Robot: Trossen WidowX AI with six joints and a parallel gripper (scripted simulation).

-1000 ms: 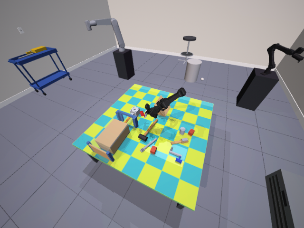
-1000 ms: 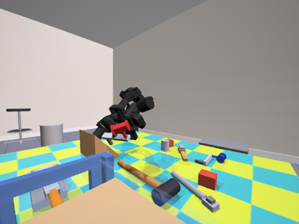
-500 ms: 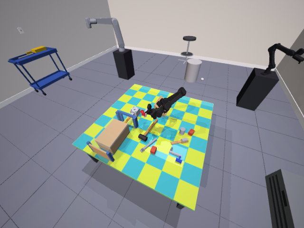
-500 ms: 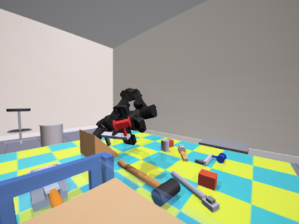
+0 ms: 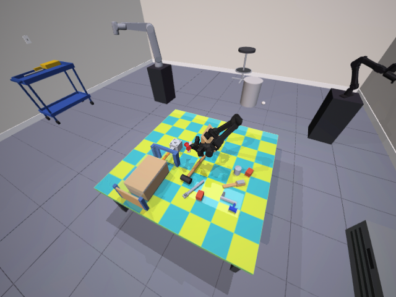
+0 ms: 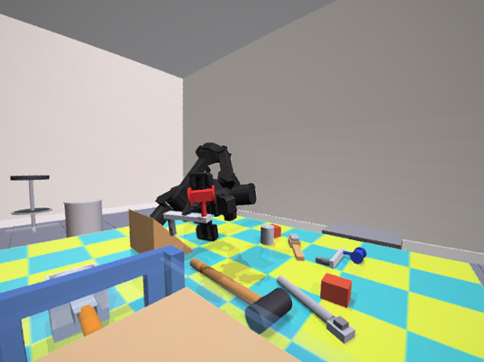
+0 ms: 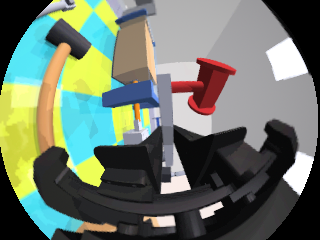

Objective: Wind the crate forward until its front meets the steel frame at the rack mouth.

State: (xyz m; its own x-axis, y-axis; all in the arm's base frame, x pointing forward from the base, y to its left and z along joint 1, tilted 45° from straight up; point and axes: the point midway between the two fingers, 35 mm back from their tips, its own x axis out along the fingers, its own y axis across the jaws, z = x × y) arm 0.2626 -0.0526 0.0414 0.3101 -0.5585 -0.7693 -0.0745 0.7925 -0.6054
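Now: gripper tip 5 cm short of the red grip, 2 cm to the right of it and 4 cm below it. From my gripper tip the other things lie so: brush 5 cm ahead, 45 cm to the left, 17 cm below; winch handle 1 cm ahead, 1 cm to the left, 1 cm above; grey winch 9 cm behind, 21 cm to the right, 16 cm below.
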